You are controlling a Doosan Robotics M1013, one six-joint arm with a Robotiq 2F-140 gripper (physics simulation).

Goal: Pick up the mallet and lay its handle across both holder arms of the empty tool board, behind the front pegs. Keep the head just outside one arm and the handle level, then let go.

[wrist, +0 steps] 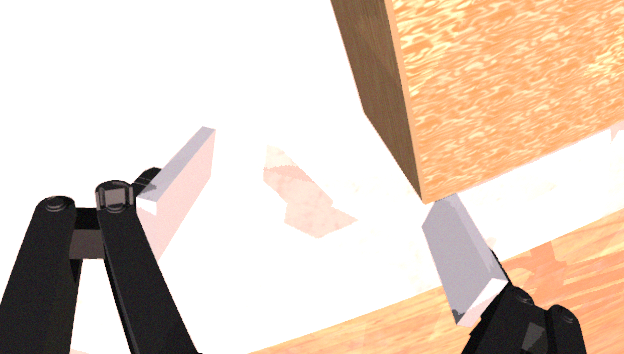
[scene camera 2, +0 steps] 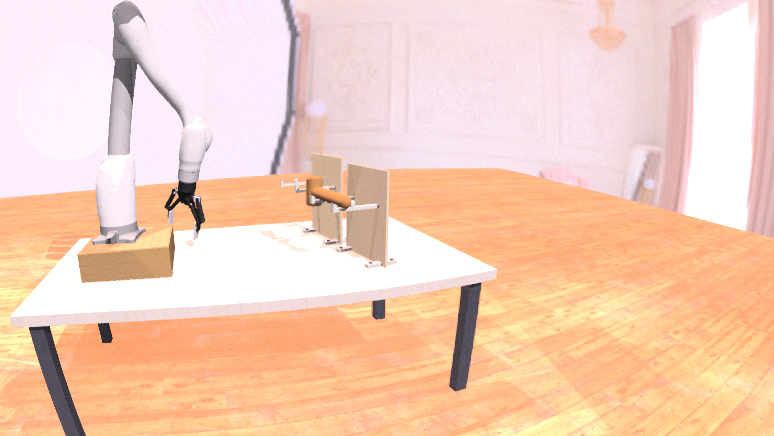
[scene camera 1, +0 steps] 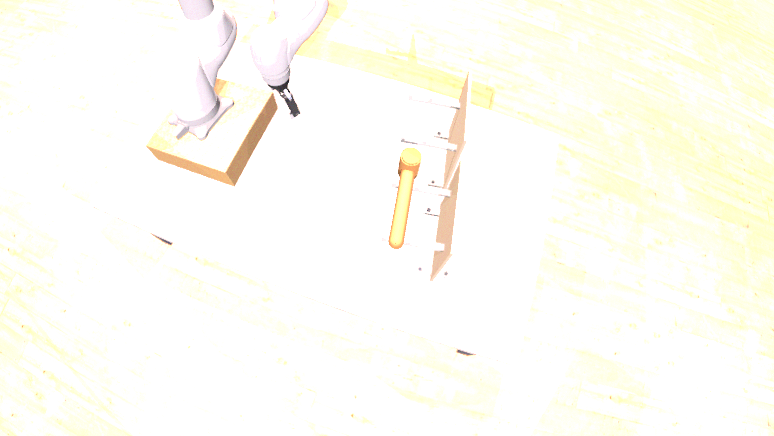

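Note:
The orange-brown mallet (scene camera 1: 401, 201) (scene camera 2: 332, 197) lies raised above the table, its handle across the two holder arms of the nearer tool board (scene camera 1: 449, 216) (scene camera 2: 371, 223). Its head is just outside one of those arms, on the side of the other board. The farther tool board (scene camera 1: 460, 120) (scene camera 2: 330, 173) is empty; its two pale arms stick out toward the robot. Whether the handle sits behind the front pegs is too small to tell. My gripper (scene camera 1: 294, 115) (scene camera 2: 183, 227) (wrist: 325, 181) is open and empty, low over the table beside the robot's base, well away from the mallet. The mallet does not show in the wrist view.
The wooden base block (scene camera 1: 192, 167) (scene camera 2: 127, 265) (wrist: 500, 90) carries the arm and stands close to my gripper. Both boards stand upright on small feet on the white table (scene camera 1: 324, 216) (scene camera 2: 243, 287). The table's edge and wooden floor show in the wrist view.

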